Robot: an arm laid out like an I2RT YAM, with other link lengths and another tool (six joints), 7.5 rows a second.
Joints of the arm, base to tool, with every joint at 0 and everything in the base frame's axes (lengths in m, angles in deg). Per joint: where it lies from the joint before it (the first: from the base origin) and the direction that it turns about. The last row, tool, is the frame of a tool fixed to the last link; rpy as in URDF.
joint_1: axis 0 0 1 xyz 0.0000 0.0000 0.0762
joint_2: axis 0 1 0 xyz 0.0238 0.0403 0.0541
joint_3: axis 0 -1 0 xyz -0.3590 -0.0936 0.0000
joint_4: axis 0 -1 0 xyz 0.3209 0.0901 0.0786
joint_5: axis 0 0 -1 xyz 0.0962 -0.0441 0.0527
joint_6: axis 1 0 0 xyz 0.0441 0.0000 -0.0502
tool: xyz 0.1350 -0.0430 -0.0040 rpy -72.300 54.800 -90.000
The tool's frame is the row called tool.
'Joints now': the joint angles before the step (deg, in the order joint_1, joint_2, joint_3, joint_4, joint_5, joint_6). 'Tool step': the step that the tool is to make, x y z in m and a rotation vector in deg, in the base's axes. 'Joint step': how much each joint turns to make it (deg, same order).
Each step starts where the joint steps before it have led.
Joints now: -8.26 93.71 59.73 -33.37 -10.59 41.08
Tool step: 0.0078 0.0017 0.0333 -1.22 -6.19 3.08
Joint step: 0.16 -4.44 -0.31 1.63 -0.96 -2.83
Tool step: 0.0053 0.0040 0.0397 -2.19 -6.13 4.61
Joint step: 0.46 -4.55 0.56 0.36 -1.01 -4.33
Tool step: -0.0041 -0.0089 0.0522 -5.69 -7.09 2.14
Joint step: 0.07 -6.27 0.49 0.13 2.49 -4.58
